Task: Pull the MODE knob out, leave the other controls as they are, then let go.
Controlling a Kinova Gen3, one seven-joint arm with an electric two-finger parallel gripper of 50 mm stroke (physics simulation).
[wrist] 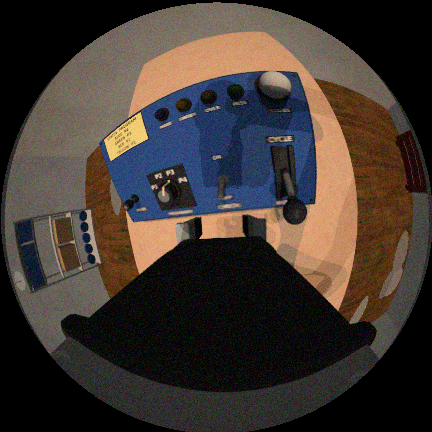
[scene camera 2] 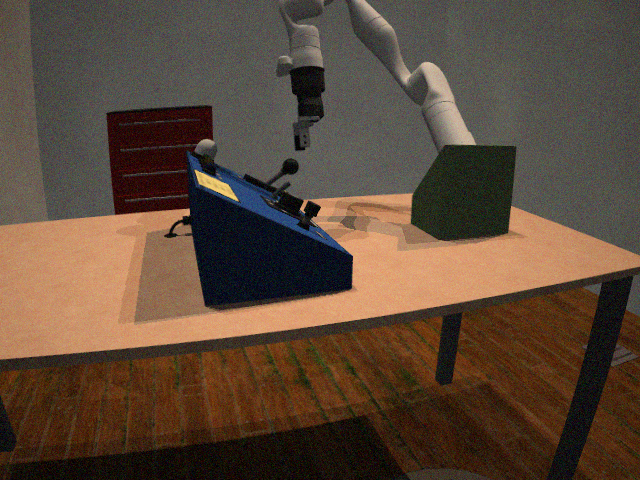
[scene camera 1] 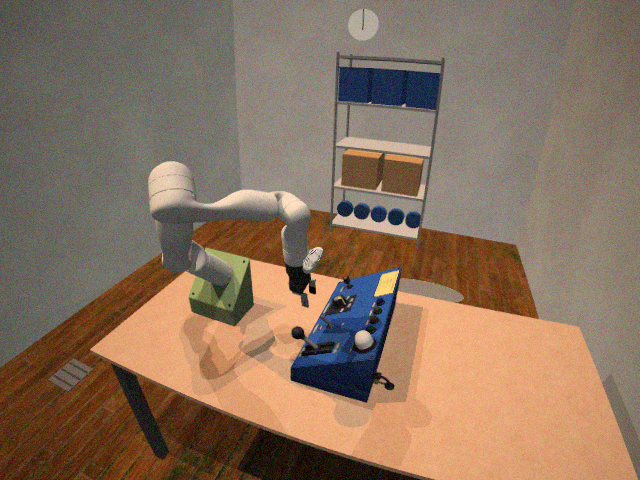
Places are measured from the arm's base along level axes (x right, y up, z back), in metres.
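Pixels of known places: gripper, fingertip midpoint: (wrist: 221, 224) (scene camera 2: 302, 148) (scene camera 1: 309, 299); arm's base, origin of the base link: (scene camera 2: 463, 166) (scene camera 1: 222, 273).
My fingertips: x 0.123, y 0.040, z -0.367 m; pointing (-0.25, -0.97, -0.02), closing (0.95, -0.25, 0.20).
Note:
For each thing: its top centre in the pictures, then the offset to it from my fingertips. "spot": a spot on its surface instead.
- small black knob, middle of its top: (scene camera 2: 306, 201) (wrist: 123, 201) (scene camera 1: 348, 277) dy -0.059, dx -0.246, dz -0.100 m
- P1 P4 selector, middle of its top: (scene camera 2: 290, 190) (wrist: 159, 192) (scene camera 1: 339, 296) dy -0.065, dx -0.128, dz -0.082 m
- toggle, middle of its top: (wrist: 218, 187) (scene camera 2: 281, 181) dy -0.068, dx -0.010, dz -0.055 m
- CYCLE lever, middle of its top: (wrist: 297, 212) (scene camera 2: 290, 158) (scene camera 1: 297, 327) dy -0.035, dx +0.101, dz +0.012 m
- white dome, surface spot: (wrist: 274, 85) (scene camera 2: 214, 143) spot: dy +0.011, dx +0.130, dz -0.169 m
- yellow card, middle of its top: (scene camera 2: 214, 174) (wrist: 117, 136) (scene camera 1: 387, 279) dy -0.010, dx -0.190, dz -0.244 m
- cable, surface spot: (scene camera 2: 177, 224) (scene camera 1: 385, 378) spot: dy -0.173, dx +0.122, dz -0.271 m
The blue console (scene camera 1: 330, 383) (scene camera 2: 268, 268) (wrist: 190, 142) stands on the table. A small black knob (scene camera 1: 346, 281) (scene camera 2: 312, 208) (wrist: 133, 200) sits on a short stem at its near left corner in the wrist view; its label is too small to read, so I cannot confirm that it is MODE. To its right are the P1–P4 selector (scene camera 1: 339, 301) (wrist: 167, 191), a toggle (wrist: 222, 186) and the CYCLE lever (scene camera 1: 298, 332) (scene camera 2: 290, 166) (wrist: 295, 211). My gripper (scene camera 1: 309, 293) (scene camera 2: 301, 139) (wrist: 221, 224) is open and empty, above the console's near edge, to the right of the small knob, touching nothing.
A white dome (scene camera 1: 363, 340) (scene camera 2: 206, 148) (wrist: 274, 85) and several round dark controls line the console's far side, beside a yellow card (scene camera 1: 386, 283) (scene camera 2: 217, 186) (wrist: 126, 136). A cable (scene camera 1: 383, 381) (scene camera 2: 178, 226) comes out behind. The green arm base (scene camera 1: 219, 310) (scene camera 2: 465, 196) stands on the table.

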